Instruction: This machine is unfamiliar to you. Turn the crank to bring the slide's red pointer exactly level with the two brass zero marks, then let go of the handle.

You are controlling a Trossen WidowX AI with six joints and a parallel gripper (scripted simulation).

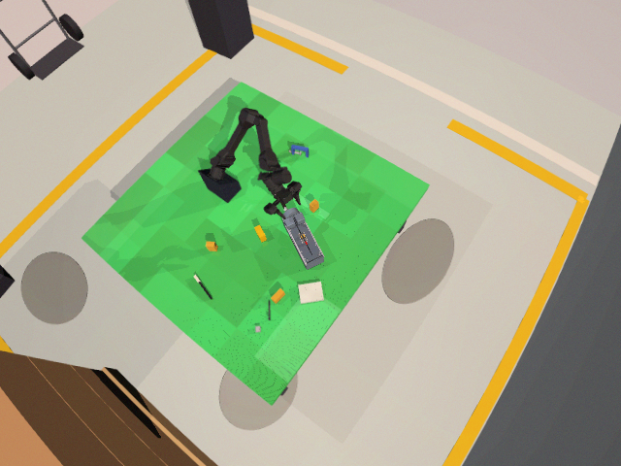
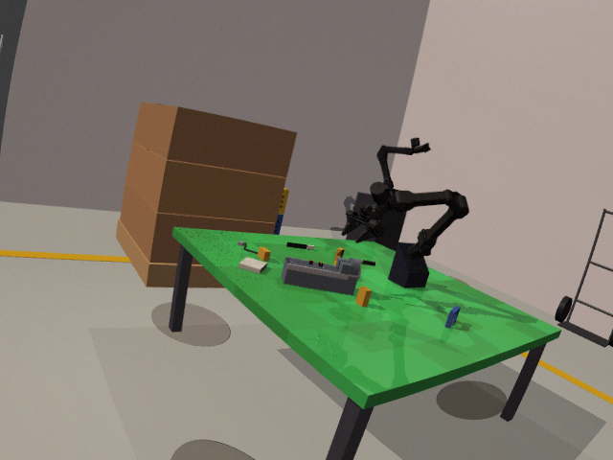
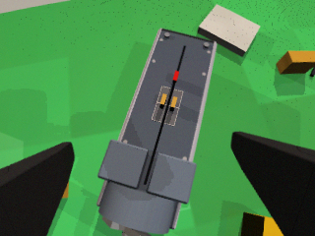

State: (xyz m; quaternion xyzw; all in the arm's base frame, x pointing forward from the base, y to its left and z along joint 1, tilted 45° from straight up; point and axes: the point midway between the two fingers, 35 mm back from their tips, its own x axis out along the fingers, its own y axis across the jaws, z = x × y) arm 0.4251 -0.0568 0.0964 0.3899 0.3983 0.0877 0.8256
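My gripper tip is 100 mm past the dark handle, 80 mm above it and 40 mm to the right of it. The rest, counted from my gripper tip: blue bracket: 380 mm to the left, 250 mm behind, 160 mm below; red pointer: 110 mm below, 100 mm ahead, 60 mm to the right; white pad: 230 mm ahead, 220 mm to the right, 180 mm below.
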